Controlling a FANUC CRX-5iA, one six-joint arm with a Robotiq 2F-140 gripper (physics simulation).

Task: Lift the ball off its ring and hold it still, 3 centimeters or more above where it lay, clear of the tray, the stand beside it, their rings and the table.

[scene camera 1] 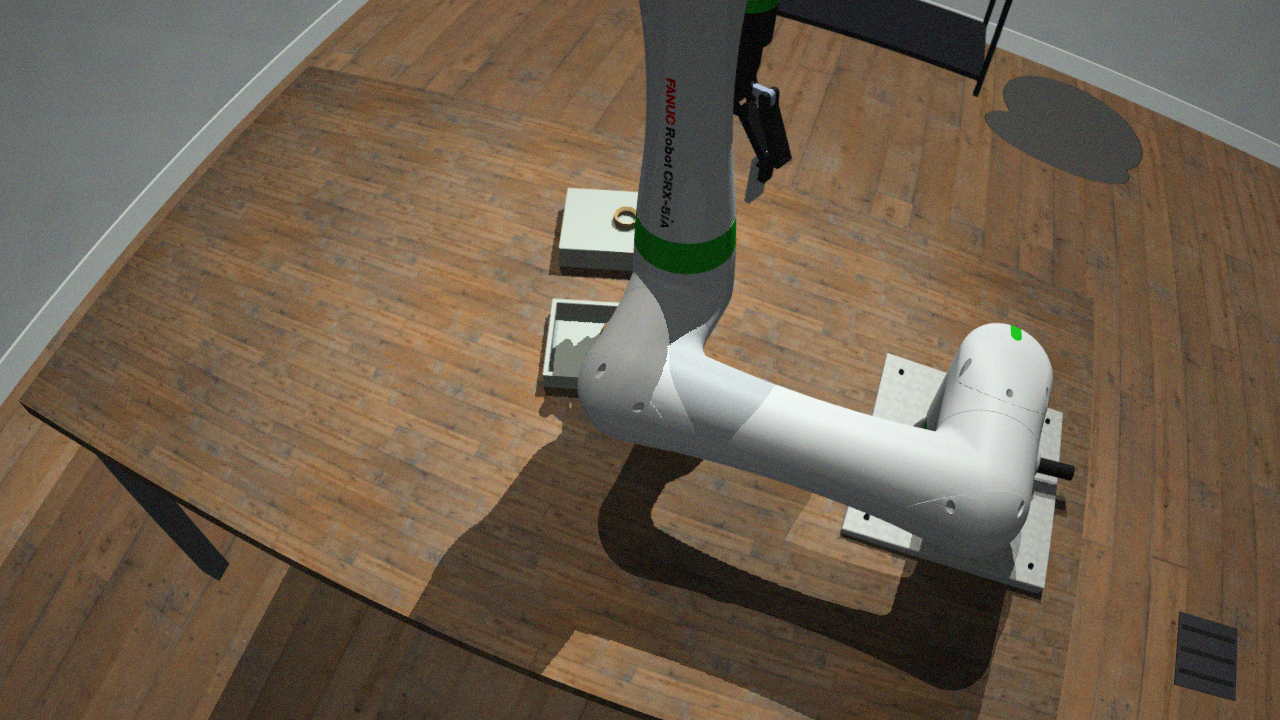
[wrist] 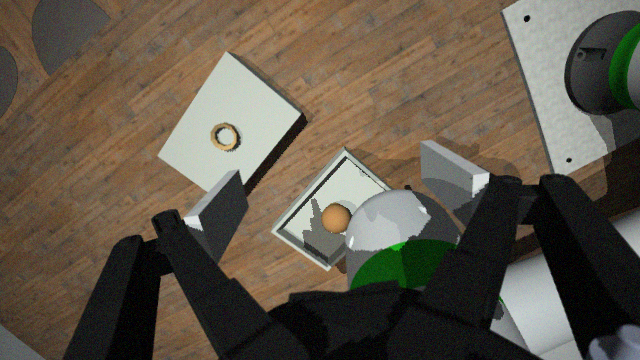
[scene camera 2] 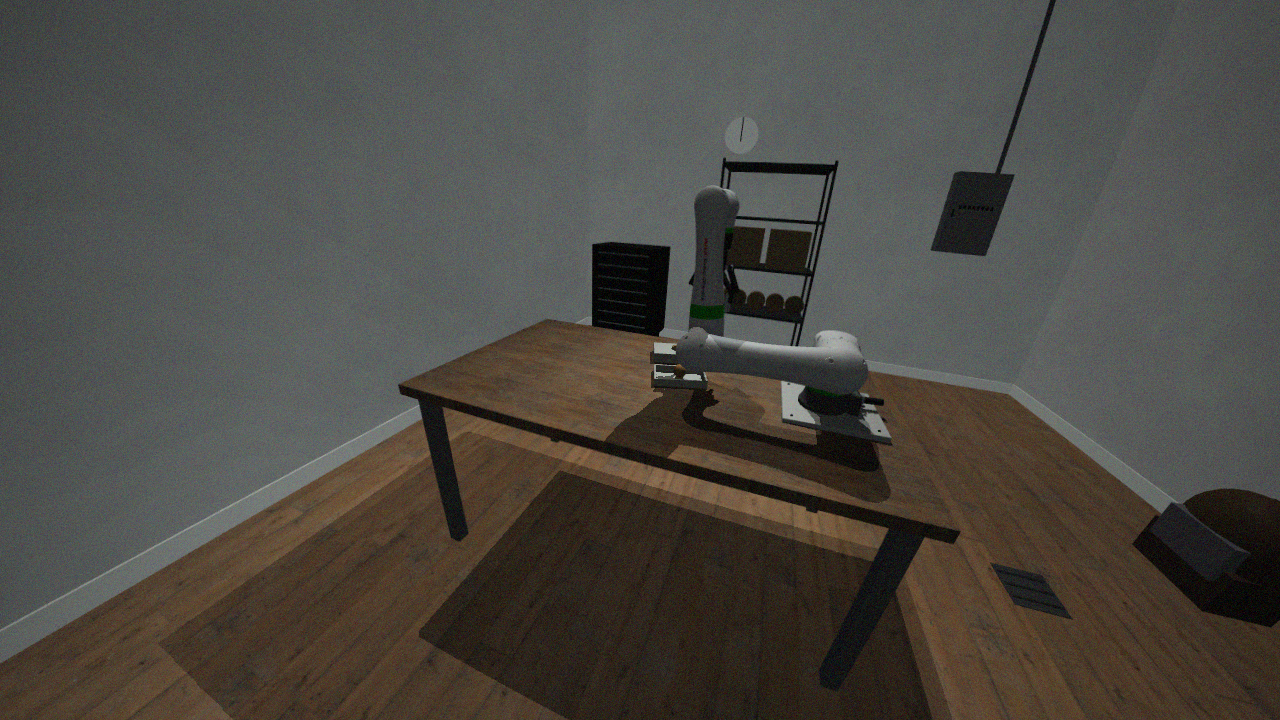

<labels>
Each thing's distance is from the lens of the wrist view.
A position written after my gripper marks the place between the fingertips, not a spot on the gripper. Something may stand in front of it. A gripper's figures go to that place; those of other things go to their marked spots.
my gripper (wrist: 331, 175): 19 cm
pale tray (wrist: 346, 180): 46 cm
pale stand (wrist: 236, 119): 41 cm
The marked spots on the pale tray and the pale stand are 20 cm apart.
</labels>
